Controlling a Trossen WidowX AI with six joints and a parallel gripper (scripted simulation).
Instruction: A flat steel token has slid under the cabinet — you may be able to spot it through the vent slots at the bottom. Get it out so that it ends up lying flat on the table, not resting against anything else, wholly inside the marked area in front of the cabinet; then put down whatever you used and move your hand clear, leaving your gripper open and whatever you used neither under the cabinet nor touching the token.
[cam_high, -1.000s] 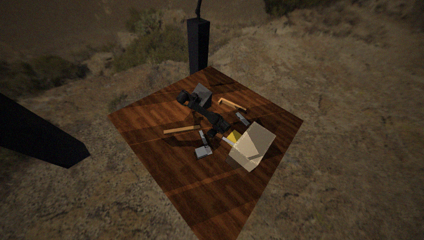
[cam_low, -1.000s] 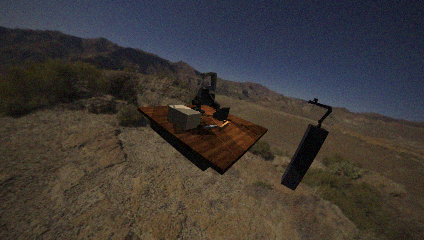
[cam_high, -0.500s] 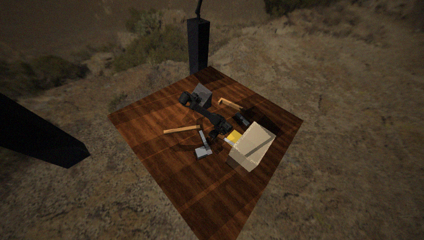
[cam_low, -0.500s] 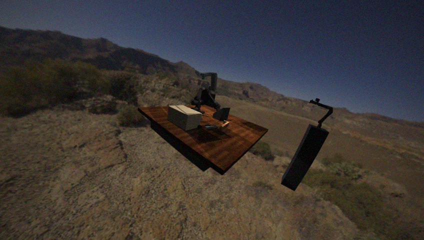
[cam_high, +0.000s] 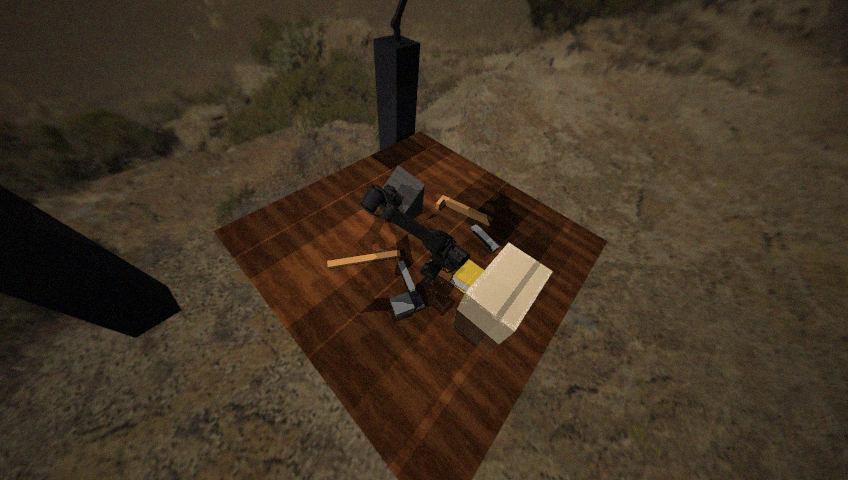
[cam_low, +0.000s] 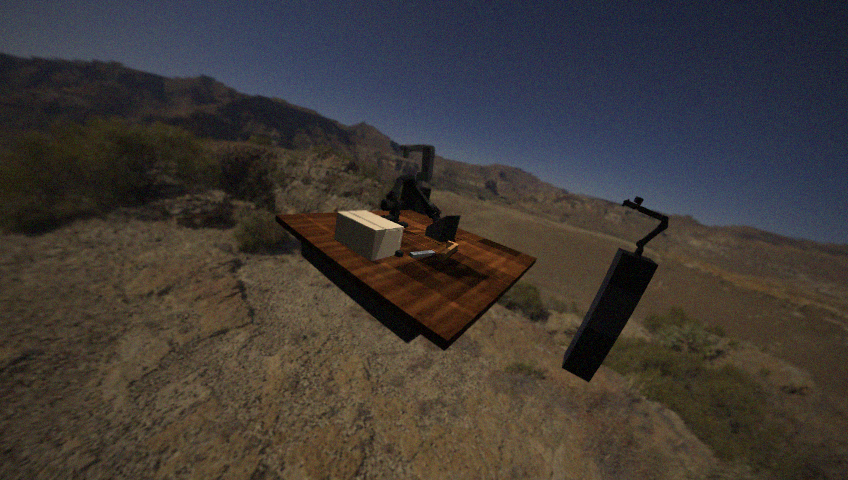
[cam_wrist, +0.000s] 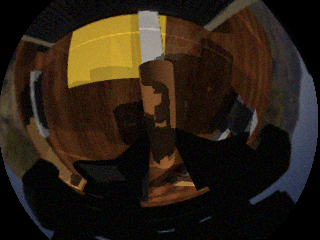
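The grey scraper is 10 mm behind my gripper tip and 140 mm to the right of it. The rest, counted from my gripper tip: steel token: 260 mm ahead, 90 mm to the left, 10 mm below; then grey block: 10 mm ahead, 210 mm to the right, 10 mm above; then grey bar: 50 mm ahead, 300 mm to the left.
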